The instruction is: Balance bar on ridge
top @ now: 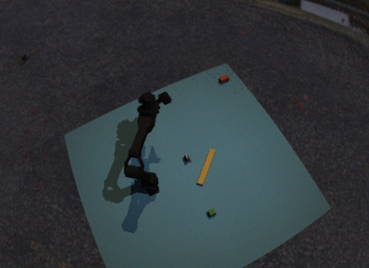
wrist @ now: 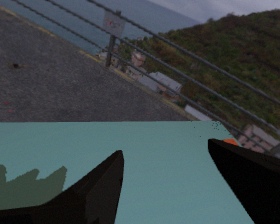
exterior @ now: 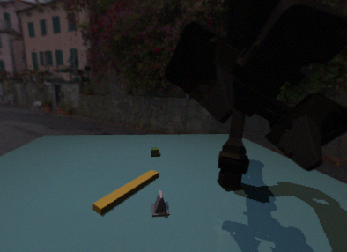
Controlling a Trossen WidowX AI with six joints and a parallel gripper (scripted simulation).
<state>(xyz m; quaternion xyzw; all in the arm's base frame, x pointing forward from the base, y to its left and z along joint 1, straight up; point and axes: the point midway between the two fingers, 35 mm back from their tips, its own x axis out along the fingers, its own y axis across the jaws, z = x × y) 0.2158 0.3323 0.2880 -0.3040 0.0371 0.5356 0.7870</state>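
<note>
Right now the yellow bar is 100 mm ahead of my gripper tip, 380 mm to the right of it and 270 mm below it. The rest, counted from my gripper tip: orange-red block 510 mm ahead, 140 mm to the left, 260 mm below; then small green cube 640 mm to the right, 260 mm below.
</note>
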